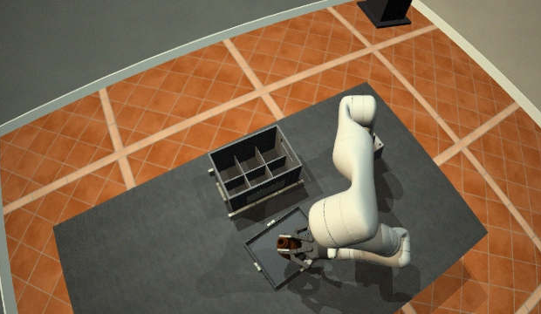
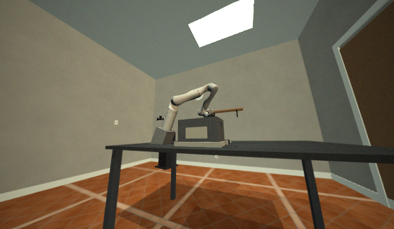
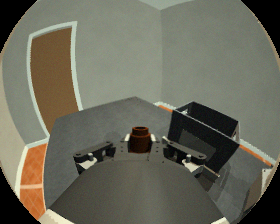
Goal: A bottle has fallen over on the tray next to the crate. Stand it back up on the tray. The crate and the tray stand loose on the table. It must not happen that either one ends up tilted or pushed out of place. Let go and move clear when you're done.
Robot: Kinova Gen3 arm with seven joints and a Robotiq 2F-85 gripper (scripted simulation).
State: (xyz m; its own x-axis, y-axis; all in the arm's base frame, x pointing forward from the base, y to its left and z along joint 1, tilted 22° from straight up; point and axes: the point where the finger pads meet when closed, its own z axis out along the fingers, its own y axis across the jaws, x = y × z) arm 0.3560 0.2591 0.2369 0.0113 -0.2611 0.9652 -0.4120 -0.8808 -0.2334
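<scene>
My hand is 50 mm above the brown bottle, 20 mm past it and 10 mm to the right of it. From my hand the other things lie so: dark crate 300 mm to the right, 120 mm below; dark tray 190 mm below, 30 mm behind, 20 mm to the right.
</scene>
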